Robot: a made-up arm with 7 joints.
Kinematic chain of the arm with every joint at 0, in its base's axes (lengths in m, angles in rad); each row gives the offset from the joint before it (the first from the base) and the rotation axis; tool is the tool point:
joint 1: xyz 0 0 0.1 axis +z
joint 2: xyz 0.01 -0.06 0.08 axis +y
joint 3: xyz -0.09 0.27 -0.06 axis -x
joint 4: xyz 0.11 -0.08 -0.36 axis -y
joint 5: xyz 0 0.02 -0.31 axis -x
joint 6: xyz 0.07 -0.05 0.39 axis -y
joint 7: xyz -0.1 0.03 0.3 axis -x
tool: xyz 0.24 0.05 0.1
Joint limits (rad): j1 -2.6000..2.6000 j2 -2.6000..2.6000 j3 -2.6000..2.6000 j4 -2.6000..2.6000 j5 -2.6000..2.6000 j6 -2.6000..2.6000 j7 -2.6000..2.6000
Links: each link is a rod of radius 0.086 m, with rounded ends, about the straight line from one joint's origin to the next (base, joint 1, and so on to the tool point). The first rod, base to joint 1, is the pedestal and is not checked.
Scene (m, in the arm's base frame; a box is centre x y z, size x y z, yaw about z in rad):
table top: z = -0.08
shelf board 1: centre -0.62 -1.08 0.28 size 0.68 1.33 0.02 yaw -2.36
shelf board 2: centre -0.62 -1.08 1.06 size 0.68 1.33 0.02 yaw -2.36
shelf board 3: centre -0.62 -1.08 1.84 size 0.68 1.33 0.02 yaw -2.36
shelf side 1: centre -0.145 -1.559 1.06 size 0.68 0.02 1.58 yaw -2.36
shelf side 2: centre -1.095 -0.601 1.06 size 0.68 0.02 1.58 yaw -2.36
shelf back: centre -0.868 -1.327 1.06 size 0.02 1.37 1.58 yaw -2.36
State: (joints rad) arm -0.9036 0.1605 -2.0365 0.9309 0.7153 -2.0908 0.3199
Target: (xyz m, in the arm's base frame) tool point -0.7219 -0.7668 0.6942
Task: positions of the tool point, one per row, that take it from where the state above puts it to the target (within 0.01 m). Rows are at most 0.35 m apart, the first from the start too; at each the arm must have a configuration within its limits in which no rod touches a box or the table.
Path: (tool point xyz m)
1: 0.5308 -0.3445 0.2247
2: 0.3581 -0.5589 0.2727
3: 0.1247 -0.7247 0.3450
4: -0.1515 -0.8238 0.4406
5: -0.4448 -0.8404 0.5582
6: -0.7219 -0.7668 0.6942

